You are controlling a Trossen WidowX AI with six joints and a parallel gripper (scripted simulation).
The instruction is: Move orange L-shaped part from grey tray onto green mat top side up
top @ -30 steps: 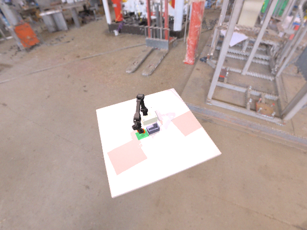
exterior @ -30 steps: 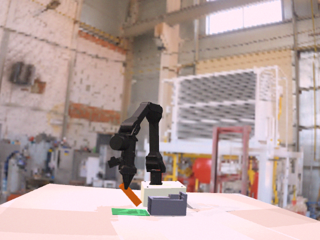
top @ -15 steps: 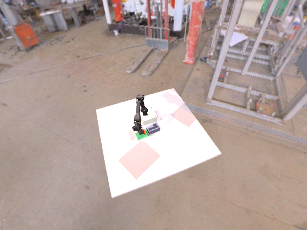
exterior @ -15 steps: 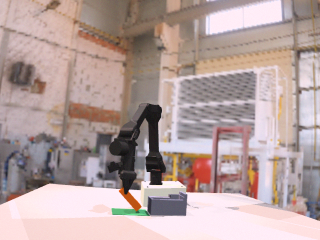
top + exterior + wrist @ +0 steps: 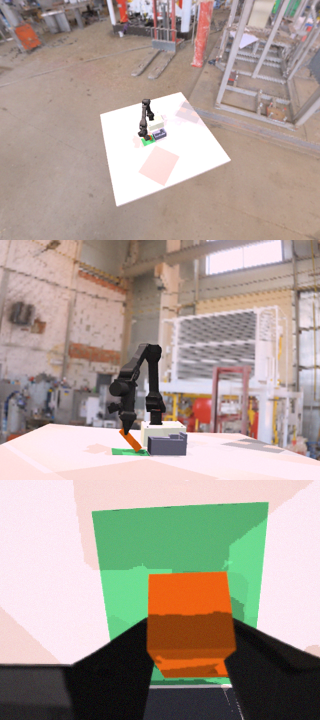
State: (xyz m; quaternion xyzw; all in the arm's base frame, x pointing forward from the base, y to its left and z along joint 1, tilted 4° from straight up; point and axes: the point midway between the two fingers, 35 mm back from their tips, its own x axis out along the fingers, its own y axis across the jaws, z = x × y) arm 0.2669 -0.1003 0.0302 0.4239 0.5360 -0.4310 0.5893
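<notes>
The orange L-shaped part is 2 cm behind my gripper tip, 3 cm to the left of it and 3 cm below it. Round my gripper tip: green mat: 1 cm behind, 2 cm to the left, 9 cm below.
</notes>
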